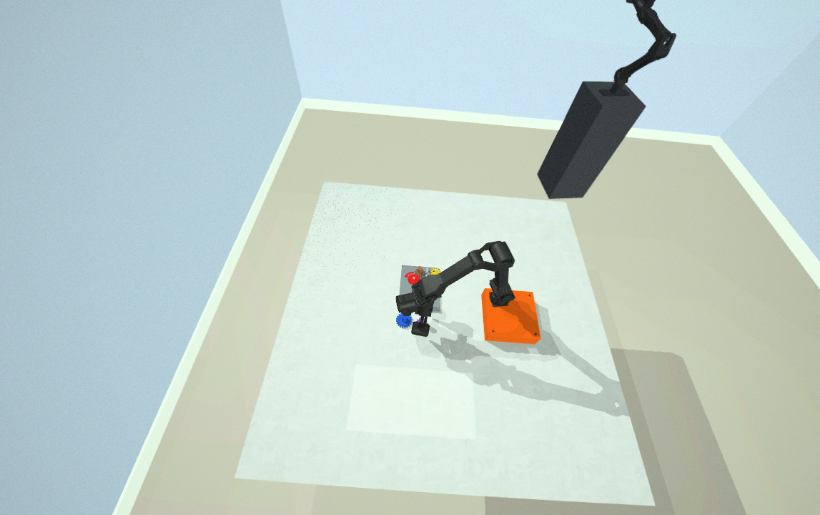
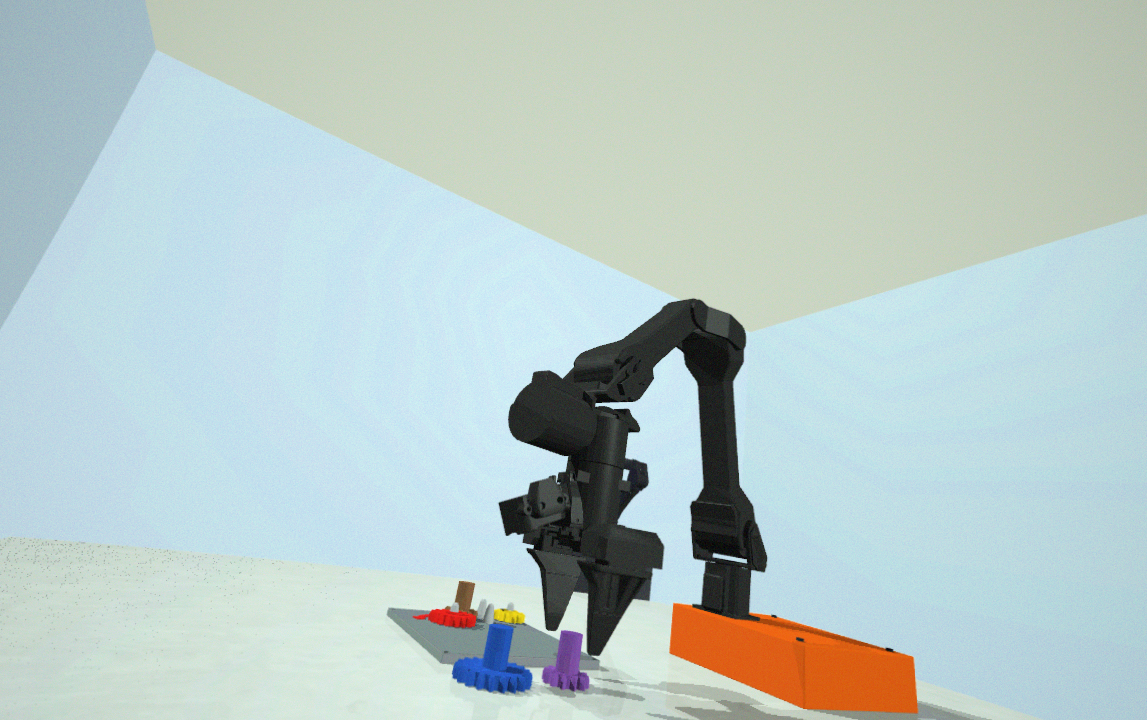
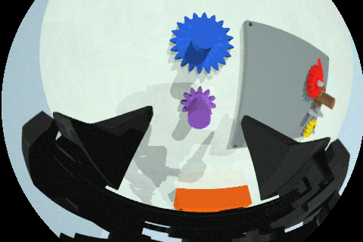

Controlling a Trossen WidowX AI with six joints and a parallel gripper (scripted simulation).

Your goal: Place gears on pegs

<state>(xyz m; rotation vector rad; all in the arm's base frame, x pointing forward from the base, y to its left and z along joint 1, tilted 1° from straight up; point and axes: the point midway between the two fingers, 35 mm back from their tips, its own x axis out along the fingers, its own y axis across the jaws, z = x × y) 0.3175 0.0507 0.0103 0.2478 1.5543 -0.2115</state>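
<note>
The brown gear is 20 mm behind my gripper tip, 230 mm to the right of it and 10 mm below it. From my gripper tip the other things lie so: blue gear: 70 mm ahead, 20 mm to the right, 20 mm below; then purple gear: 20 mm below; then red gear: 10 mm ahead, 200 mm to the right, 20 mm below.
</note>
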